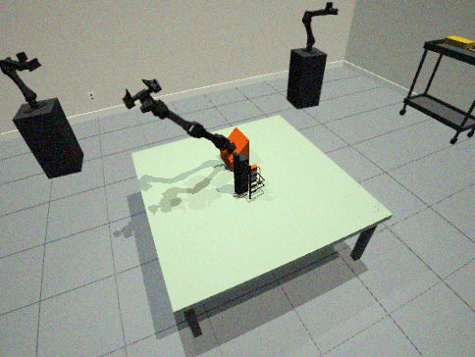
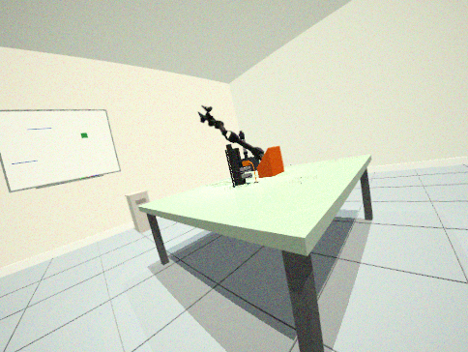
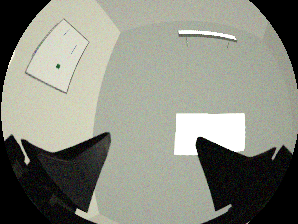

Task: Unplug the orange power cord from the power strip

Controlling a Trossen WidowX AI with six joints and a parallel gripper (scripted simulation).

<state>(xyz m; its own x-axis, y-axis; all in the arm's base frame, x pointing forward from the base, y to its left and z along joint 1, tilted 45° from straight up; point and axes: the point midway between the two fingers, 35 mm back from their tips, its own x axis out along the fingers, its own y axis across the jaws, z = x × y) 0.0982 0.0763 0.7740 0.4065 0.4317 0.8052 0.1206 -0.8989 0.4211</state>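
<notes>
The orange plug is 59 cm below my gripper tip, 53 cm to the left of it and 8 cm ahead of it.
</notes>
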